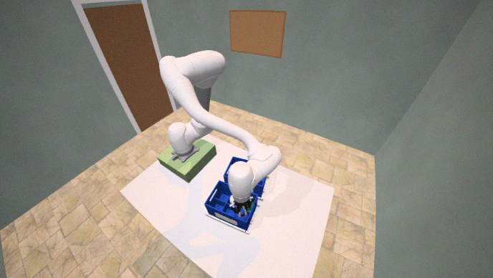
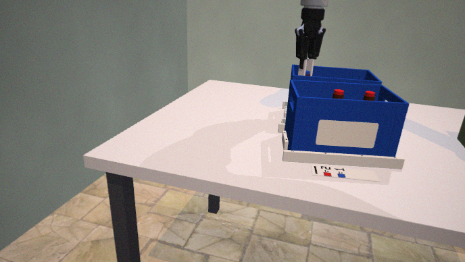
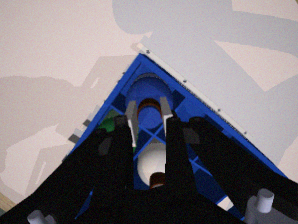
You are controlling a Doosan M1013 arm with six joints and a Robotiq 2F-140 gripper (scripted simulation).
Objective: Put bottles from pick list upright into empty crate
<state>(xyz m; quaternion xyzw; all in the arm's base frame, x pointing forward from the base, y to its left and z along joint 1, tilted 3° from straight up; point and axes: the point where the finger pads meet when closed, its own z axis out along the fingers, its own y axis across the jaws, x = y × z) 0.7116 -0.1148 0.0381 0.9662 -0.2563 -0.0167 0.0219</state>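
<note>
My hand is 8 cm above the blue bottle. From my hand the other things lie so: white bottle: 11 cm behind, 6 cm to the left, 9 cm below; then red bottle: 14 cm behind, 21 cm to the left, 9 cm below; then green-label bottle: 2 cm behind, 9 cm to the left, 9 cm below.
</note>
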